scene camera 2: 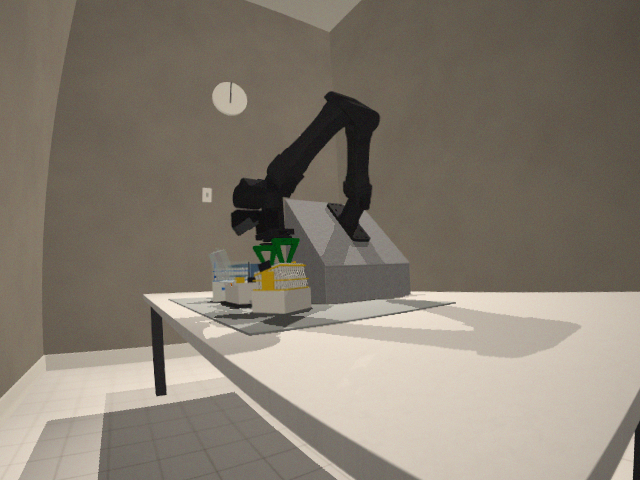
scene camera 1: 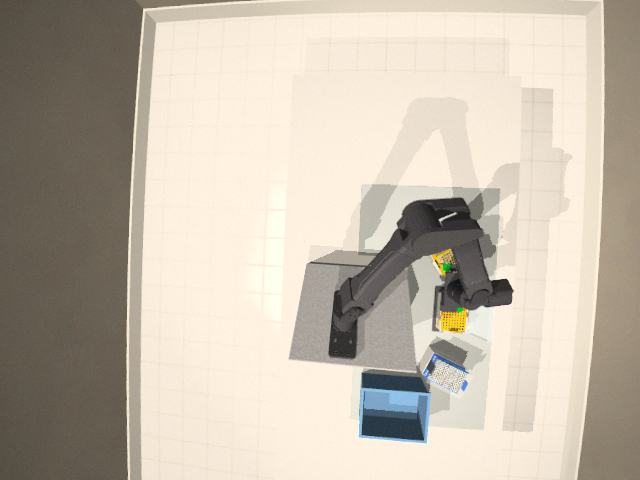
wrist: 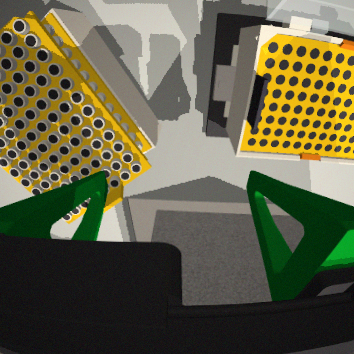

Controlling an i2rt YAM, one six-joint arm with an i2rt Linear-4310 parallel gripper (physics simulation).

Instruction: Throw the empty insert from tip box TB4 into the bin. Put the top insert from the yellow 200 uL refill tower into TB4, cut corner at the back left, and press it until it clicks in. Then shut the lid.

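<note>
A white tip box (scene camera 1: 442, 331) (scene camera 2: 240, 294) (wrist: 247, 90) with a yellow insert (scene camera 1: 453, 321) (wrist: 305, 95) sits in a black holder (scene camera 1: 436, 310) (wrist: 212, 117); its holes look dark and empty. No label is readable. Its clear lid (wrist: 310, 11) is open. The yellow refill tower (scene camera 1: 444, 256) (scene camera 2: 268, 280) (wrist: 42, 107), with tips in stacked inserts, stands at an angle at the left in the wrist view. My gripper (scene camera 1: 453, 288) (wrist: 176, 178) is open above and between the two, nothing between its fingers. The left fingertip overlaps the tower's near corner in the wrist view. The blue bin (scene camera 1: 392, 439) stands at the bottom in the overhead view.
A blue-edged rack of white tips (scene camera 1: 447, 374) stands between the yellow-insert box and the bin. The grey sloped arm base (scene camera 1: 382, 330) (scene camera 2: 367, 280) stands beside the mat (scene camera 2: 403, 308) on the white table (scene camera 2: 413, 397).
</note>
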